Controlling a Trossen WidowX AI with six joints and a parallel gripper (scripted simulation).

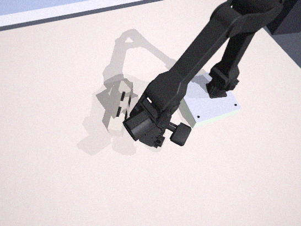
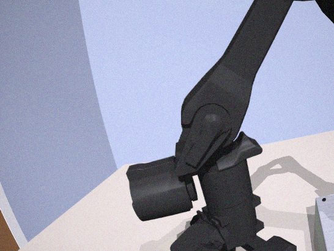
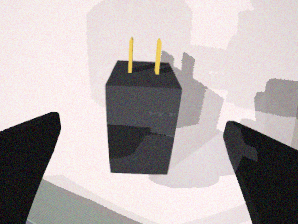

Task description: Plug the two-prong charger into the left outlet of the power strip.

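My gripper tip is 10 mm to the right of the charger, 10 mm short of it and 10 mm above it.
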